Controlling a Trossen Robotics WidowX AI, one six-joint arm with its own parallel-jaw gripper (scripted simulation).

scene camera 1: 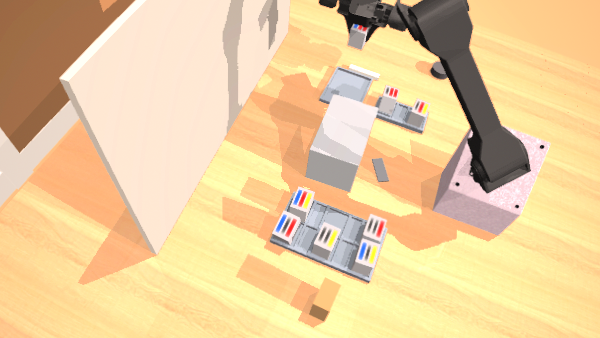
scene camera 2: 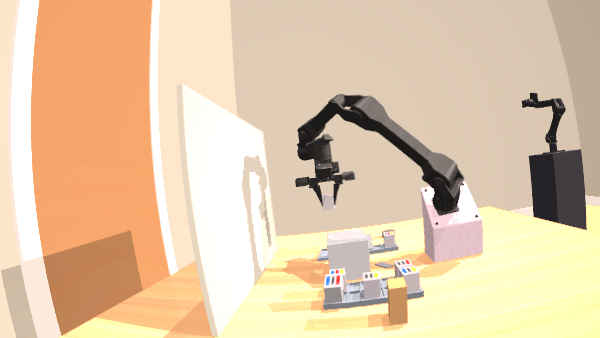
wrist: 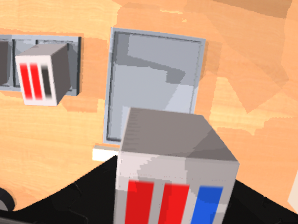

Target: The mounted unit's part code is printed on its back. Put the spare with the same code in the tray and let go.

Labels:
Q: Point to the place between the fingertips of my gripper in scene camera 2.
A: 328,206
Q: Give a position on a grey tray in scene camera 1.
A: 344,82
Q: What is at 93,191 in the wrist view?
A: My gripper.

